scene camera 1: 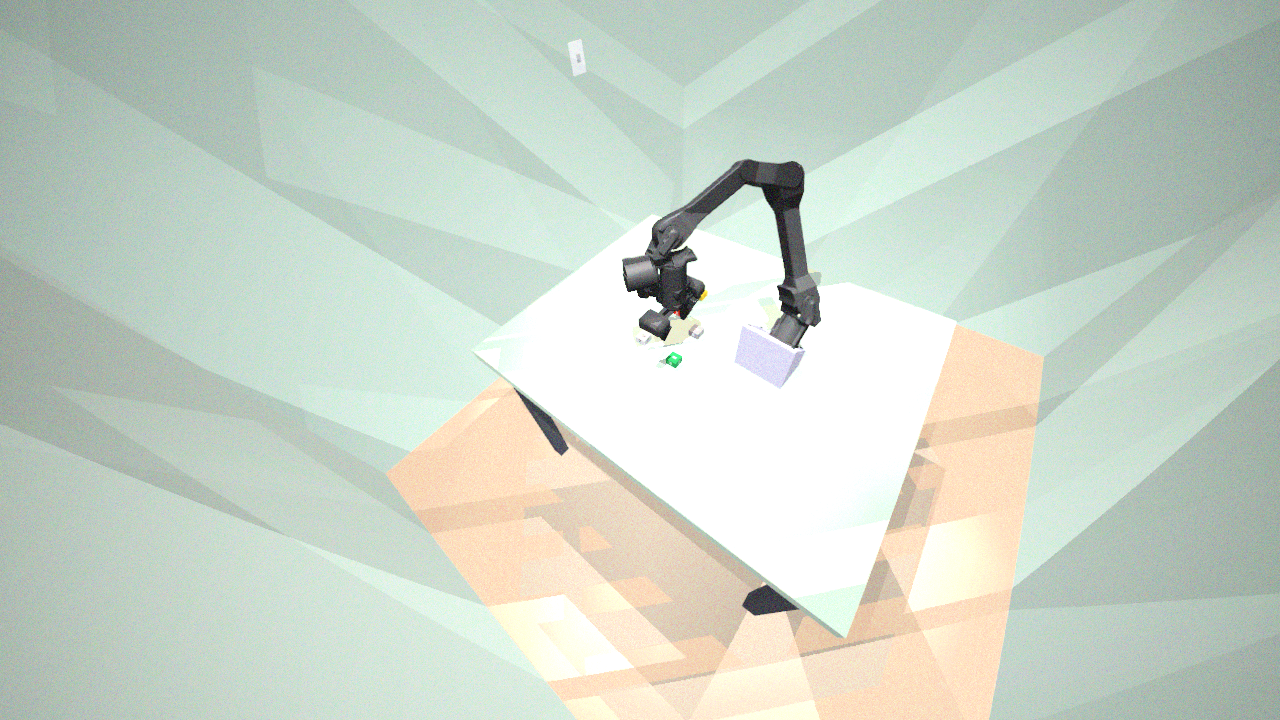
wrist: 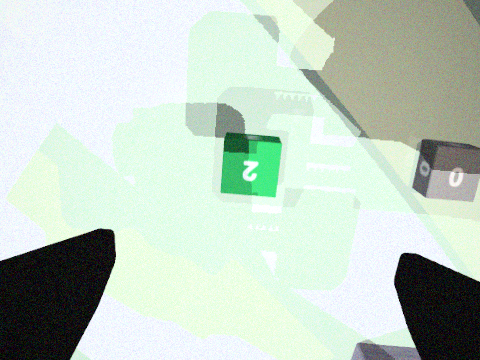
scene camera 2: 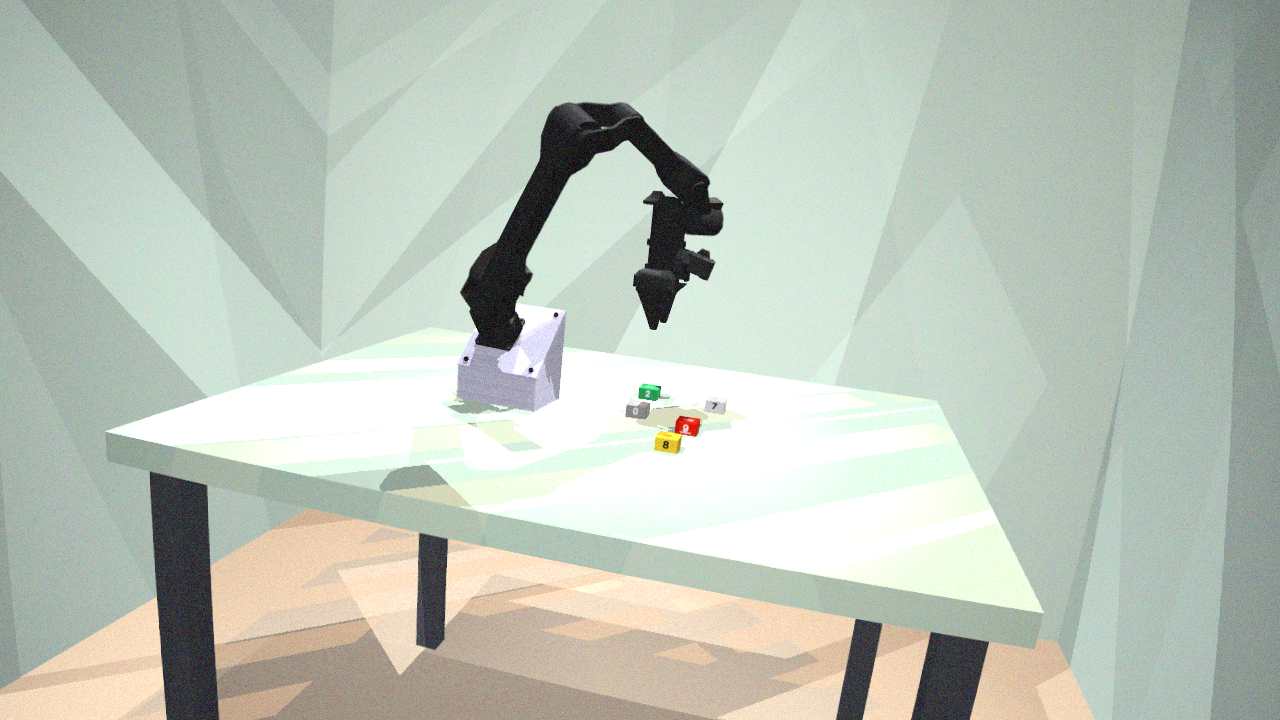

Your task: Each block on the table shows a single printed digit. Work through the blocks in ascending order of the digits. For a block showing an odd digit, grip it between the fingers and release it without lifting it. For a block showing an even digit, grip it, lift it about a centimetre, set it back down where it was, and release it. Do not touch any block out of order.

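My gripper is visible to me in scene camera 1 (673, 329), and the wrist view and scene camera 2 show it as well. When I compare those last views of my gripper, (wrist: 58, 288) and (scene camera 2: 667, 306) are the same spot on it.
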